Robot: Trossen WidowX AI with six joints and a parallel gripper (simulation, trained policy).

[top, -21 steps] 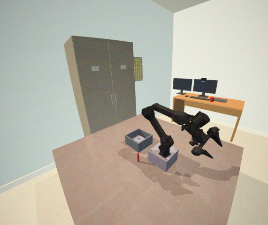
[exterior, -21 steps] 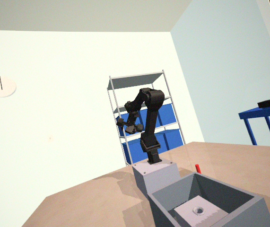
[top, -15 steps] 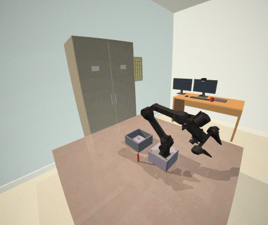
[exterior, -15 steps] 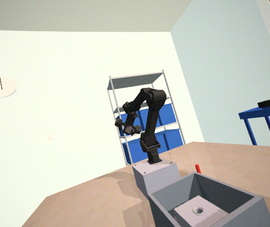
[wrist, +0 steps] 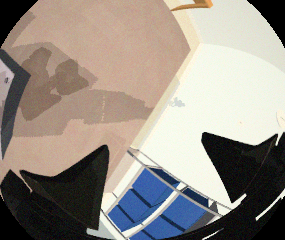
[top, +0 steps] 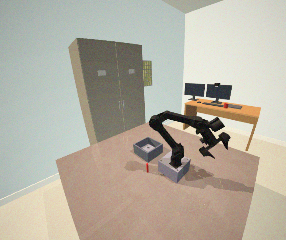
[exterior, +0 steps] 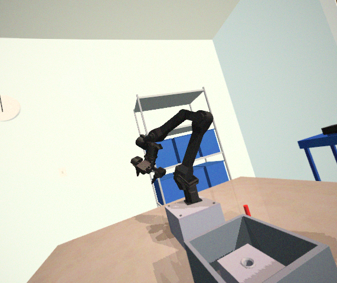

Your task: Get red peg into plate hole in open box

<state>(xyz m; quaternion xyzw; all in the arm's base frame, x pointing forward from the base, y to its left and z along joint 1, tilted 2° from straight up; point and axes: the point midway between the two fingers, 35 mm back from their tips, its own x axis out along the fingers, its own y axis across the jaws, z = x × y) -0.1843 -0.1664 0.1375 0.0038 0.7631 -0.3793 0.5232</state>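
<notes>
Right now my gripper tip is 340 mm short of the red peg, 320 mm to the right of it and 180 mm above it. Round my gripper tip: grey box 530 mm ahead, 170 mm to the left, 190 mm below; pale plate 530 mm ahead, 170 mm to the left, 170 mm below.
</notes>
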